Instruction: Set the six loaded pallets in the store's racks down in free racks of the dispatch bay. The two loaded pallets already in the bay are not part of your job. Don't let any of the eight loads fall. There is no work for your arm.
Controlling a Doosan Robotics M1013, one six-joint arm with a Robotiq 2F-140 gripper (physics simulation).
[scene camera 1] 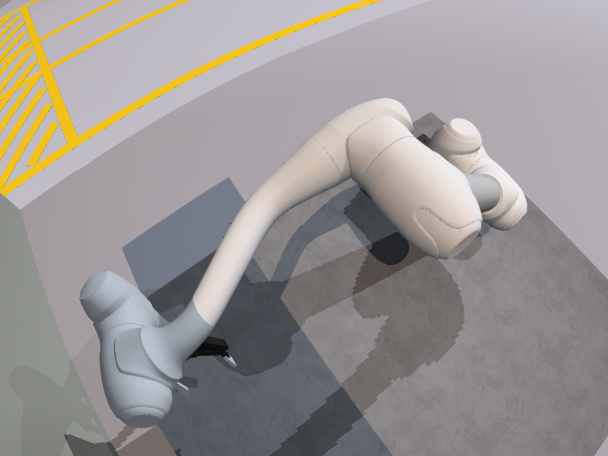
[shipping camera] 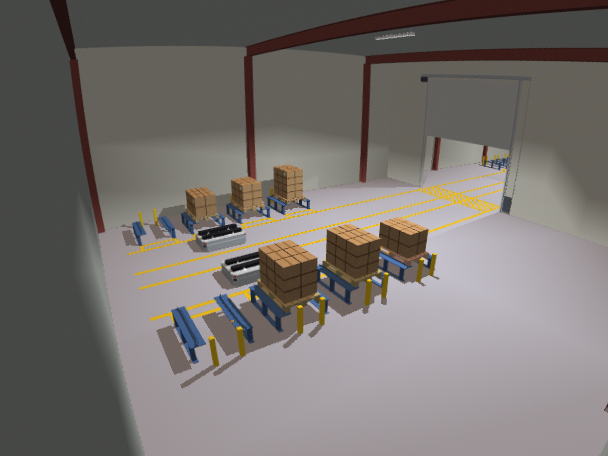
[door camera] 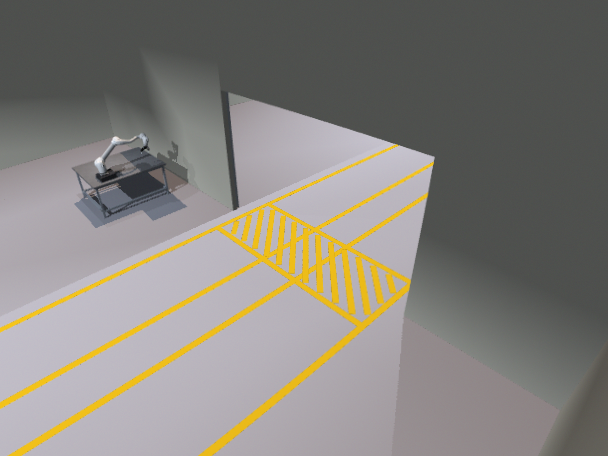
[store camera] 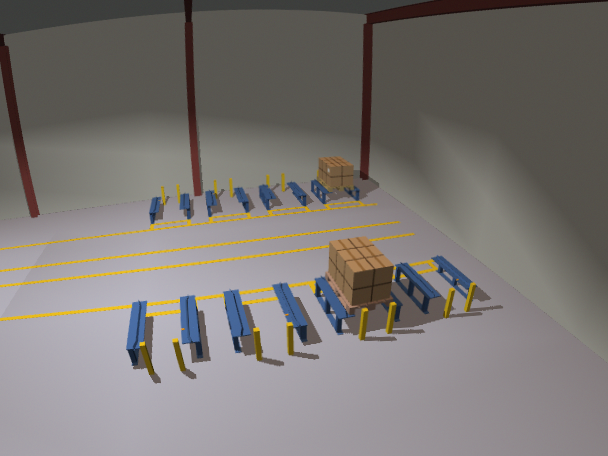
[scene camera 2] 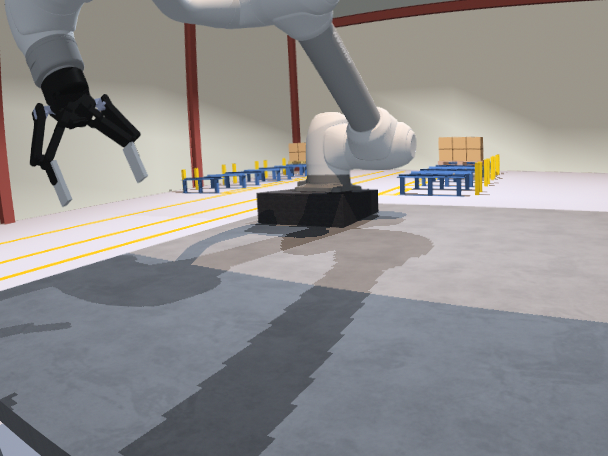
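Where they show: gripper, fingertip midpoint: [scene camera 1: 210, 377] [door camera: 144, 153] [scene camera 2: 107, 190]; arm's base, origin of the base link: [door camera: 104, 173] [scene camera 2: 328, 190].
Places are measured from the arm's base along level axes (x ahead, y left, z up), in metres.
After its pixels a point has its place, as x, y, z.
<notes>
In the store view, two loaded pallets stand upright in racks: one load [store camera: 360, 272] @[-10.253, -1.598, 0.261] [scene camera 2: 461, 149] @[-10.096, -2.093, -0.047] in the front row and one [store camera: 335, 172] @[-11.438, -7.429, 0.096] [scene camera 2: 297, 151] @[-11.214, -8.194, -0.018] at the back right. In the shipping view, three loads [shipping camera: 201, 202] @[12.932, -5.096, 0.130] [shipping camera: 246, 193] @[11.342, -5.300, 0.143] [shipping camera: 288, 183] @[9.691, -5.474, 0.242] stand in the back row and three [shipping camera: 288, 272] @[12.524, 0.527, 0.306] [shipping camera: 353, 251] @[10.916, 0.285, 0.266] [shipping camera: 403, 237] @[9.240, 0.016, 0.141] in the front row, all upright on racks. The leftmost back rack [shipping camera: 139, 232] @[14.990, -5.061, -0.496] and leftmost front rack [shipping camera: 187, 325] @[14.437, 0.211, -0.494] hold no pallet. Two low carriers [shipping camera: 221, 237] @[12.754, -3.500, -0.500] [shipping camera: 242, 267] @[12.804, -1.441, -0.467] bear no load; the front load partly hides one. My gripper [scene camera 2: 103, 191] @[0.972, 0.198, 0.117] [scene camera 1: 209, 374] @[0.972, 0.198, 0.117] is open and empty above the table.
Several blue racks [store camera: 188, 320] @[-7.503, -1.810, -0.494] [store camera: 267, 195] @[-9.422, -7.450, -0.495] without pallets stand in the store. Yellow posts [shipping camera: 213, 351] [store camera: 363, 324] stand behind racks. A raised door [shipping camera: 472, 107] @[2.303, -3.567, 3.121] hangs over the passage with its hatched floor marking [shipping camera: 457, 198] [door camera: 315, 260]. The arm's table [door camera: 90, 172] @[-0.183, 0.488, -0.094] stands near a wall.
</notes>
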